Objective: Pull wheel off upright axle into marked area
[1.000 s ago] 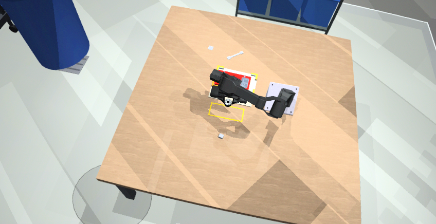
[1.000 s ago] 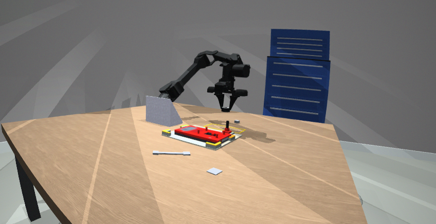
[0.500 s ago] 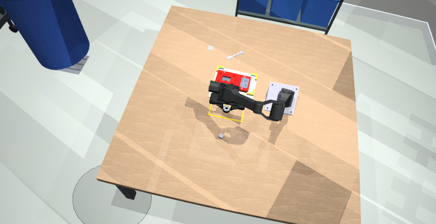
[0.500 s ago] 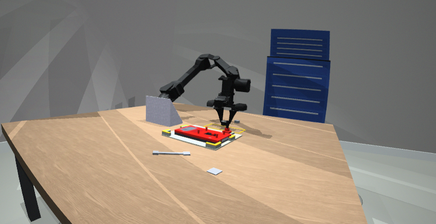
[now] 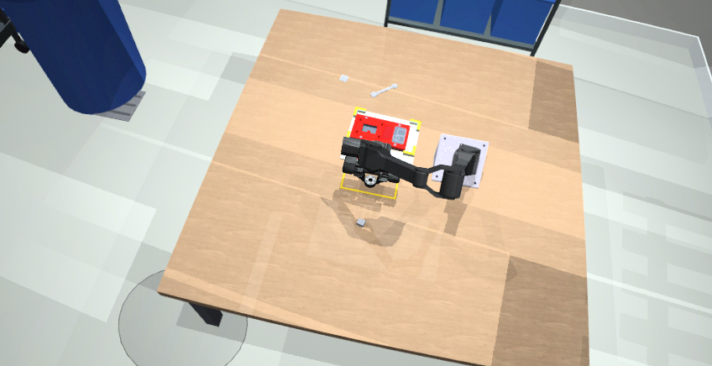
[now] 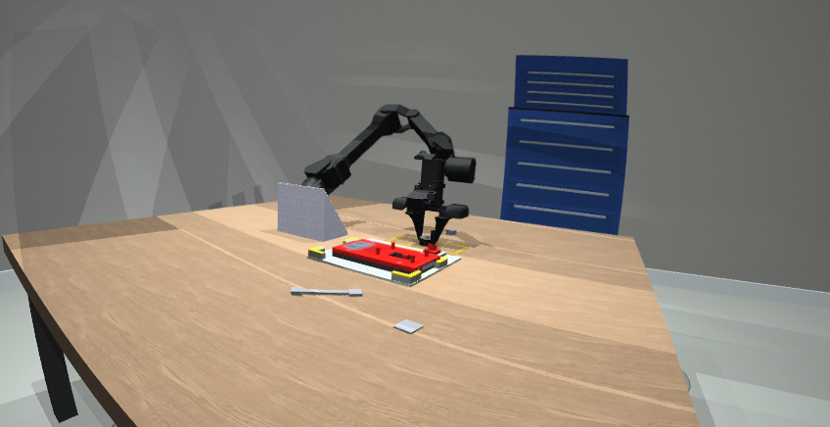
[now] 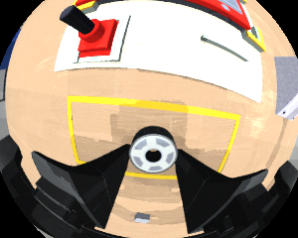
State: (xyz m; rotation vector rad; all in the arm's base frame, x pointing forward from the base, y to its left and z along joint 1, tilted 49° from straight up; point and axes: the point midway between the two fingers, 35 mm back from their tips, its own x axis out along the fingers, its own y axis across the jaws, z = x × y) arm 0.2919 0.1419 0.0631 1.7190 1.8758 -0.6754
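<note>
Now: gripper tip right at the dark wheel. Also, from my gripper tip: grey bar (30 mm ahead, 420 mm to the right, 10 mm below); small grey cube (160 mm to the left).
</note>
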